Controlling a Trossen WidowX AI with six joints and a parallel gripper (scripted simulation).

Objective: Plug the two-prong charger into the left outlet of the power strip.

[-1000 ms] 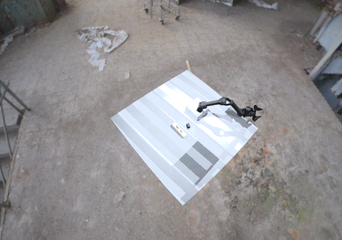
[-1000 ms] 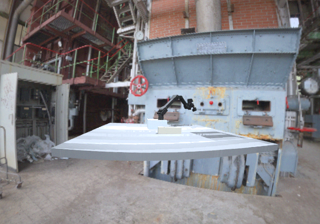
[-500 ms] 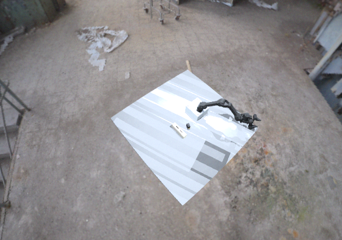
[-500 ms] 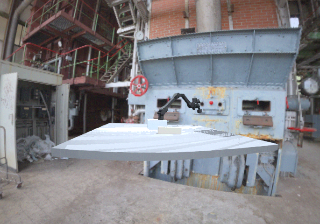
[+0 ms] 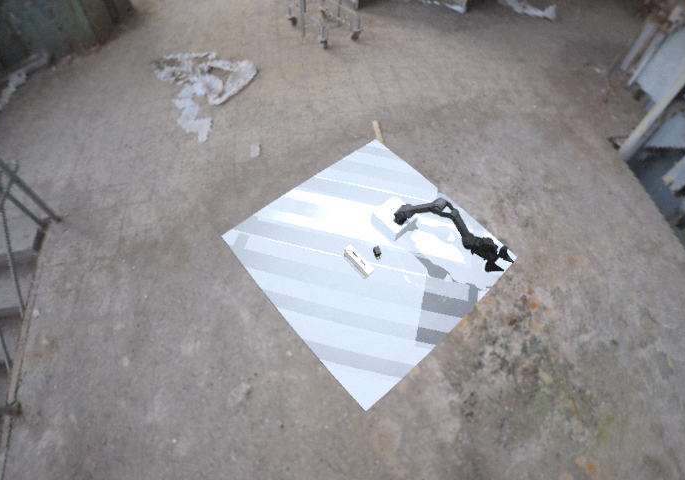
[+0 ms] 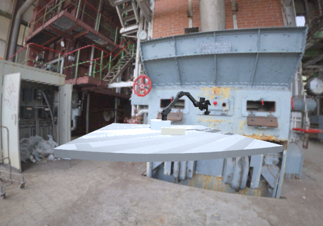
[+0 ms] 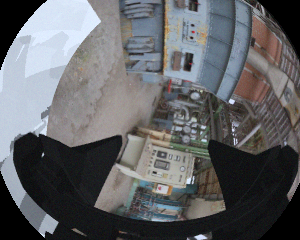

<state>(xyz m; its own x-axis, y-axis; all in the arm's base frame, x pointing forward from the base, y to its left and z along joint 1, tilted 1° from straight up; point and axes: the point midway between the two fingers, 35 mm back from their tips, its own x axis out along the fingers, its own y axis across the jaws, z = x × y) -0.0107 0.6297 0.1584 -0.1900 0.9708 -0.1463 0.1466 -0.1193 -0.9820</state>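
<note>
Right now my gripper tip is 650 mm to the left of the black two-prong charger, 240 mm short of it and 240 mm above it.
</note>
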